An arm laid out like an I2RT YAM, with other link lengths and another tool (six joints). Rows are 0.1 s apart.
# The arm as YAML. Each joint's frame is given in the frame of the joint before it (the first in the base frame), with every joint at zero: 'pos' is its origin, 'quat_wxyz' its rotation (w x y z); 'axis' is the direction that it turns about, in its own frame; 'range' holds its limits. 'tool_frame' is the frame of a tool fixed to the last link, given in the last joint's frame.
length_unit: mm
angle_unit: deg
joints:
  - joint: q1
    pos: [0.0, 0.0, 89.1]
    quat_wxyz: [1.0, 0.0, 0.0, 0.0]
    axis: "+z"
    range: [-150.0, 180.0]
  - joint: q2
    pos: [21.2, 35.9, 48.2]
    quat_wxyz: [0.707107, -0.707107, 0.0, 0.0]
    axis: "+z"
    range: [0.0, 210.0]
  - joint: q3
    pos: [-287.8, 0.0, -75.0]
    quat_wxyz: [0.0, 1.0, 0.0, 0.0]
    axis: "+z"
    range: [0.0, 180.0]
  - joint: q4
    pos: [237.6, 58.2, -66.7]
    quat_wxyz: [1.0, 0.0, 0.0, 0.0]
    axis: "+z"
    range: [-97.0, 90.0]
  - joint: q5
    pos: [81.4, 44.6, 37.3]
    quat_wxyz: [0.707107, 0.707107, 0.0, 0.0]
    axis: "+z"
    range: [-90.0, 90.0]
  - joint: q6
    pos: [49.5, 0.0, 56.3]
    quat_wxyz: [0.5, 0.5, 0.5, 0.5]
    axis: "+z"
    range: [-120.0, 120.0]
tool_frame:
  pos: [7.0, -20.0, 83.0]
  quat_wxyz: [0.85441, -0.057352, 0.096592, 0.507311]
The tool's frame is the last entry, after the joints.
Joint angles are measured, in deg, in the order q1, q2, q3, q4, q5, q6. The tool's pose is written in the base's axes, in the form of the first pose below.
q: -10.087, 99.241, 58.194, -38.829, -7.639, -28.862
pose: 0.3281 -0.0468 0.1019 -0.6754 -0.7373 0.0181 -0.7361 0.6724 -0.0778
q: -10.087, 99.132, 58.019, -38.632, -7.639, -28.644
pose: 0.3279 -0.0468 0.1018 -0.6781 -0.7347 0.0166 -0.7334 0.6752 -0.0789
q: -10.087, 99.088, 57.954, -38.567, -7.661, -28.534
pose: 0.3278 -0.0468 0.1018 -0.6795 -0.7335 0.0157 -0.7322 0.6765 -0.0790
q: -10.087, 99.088, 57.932, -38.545, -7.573, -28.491
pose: 0.3277 -0.0470 0.1017 -0.6802 -0.7328 0.0169 -0.7315 0.6772 -0.0796
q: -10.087, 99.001, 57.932, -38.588, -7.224, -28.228
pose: 0.3275 -0.0479 0.1020 -0.6843 -0.7289 0.0212 -0.7278 0.6808 -0.0826
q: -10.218, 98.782, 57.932, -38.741, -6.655, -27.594
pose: 0.3268 -0.0501 0.1029 -0.6950 -0.7185 0.0278 -0.7177 0.6909 -0.0867
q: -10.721, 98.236, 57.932, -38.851, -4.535, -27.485
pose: 0.3254 -0.0578 0.1051 -0.7075 -0.7047 0.0534 -0.7055 0.6997 -0.1128
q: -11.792, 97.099, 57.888, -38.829, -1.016, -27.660
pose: 0.3232 -0.0718 0.1105 -0.7273 -0.6801 0.0921 -0.6849 0.7103 -0.1627
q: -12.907, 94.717, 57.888, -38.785, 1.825, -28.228
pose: 0.3213 -0.0845 0.1234 -0.7445 -0.6587 0.1088 -0.6639 0.7132 -0.2248
